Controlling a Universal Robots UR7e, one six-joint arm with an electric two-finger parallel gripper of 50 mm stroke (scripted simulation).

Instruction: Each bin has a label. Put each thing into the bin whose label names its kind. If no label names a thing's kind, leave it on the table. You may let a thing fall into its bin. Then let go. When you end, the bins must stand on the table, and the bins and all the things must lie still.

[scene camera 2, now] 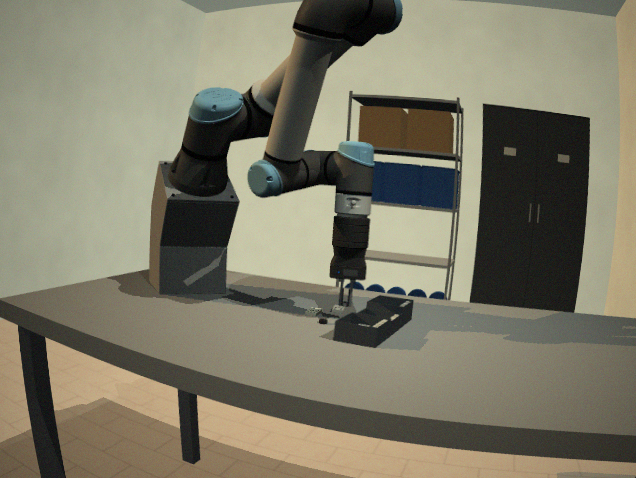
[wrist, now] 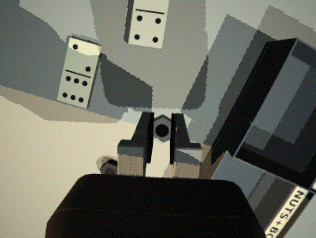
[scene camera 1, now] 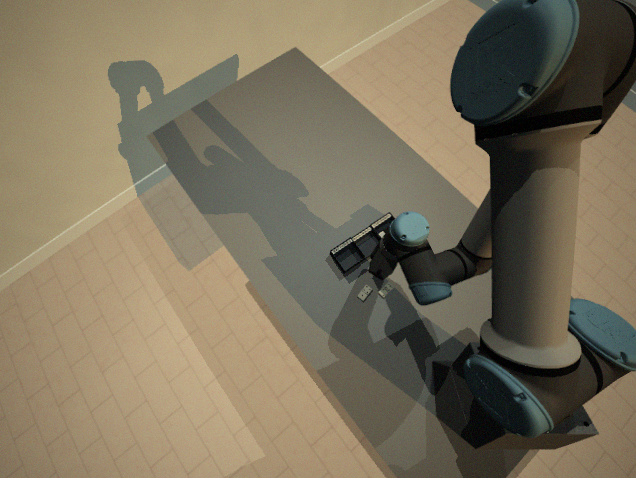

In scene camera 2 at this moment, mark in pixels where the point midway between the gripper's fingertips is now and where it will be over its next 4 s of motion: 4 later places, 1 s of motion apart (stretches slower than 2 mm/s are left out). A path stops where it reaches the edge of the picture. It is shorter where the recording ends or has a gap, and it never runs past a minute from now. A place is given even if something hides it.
My gripper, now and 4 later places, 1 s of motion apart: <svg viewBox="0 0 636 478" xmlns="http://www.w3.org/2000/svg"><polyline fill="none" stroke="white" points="344,305 346,289 377,297 374,312 373,318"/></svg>
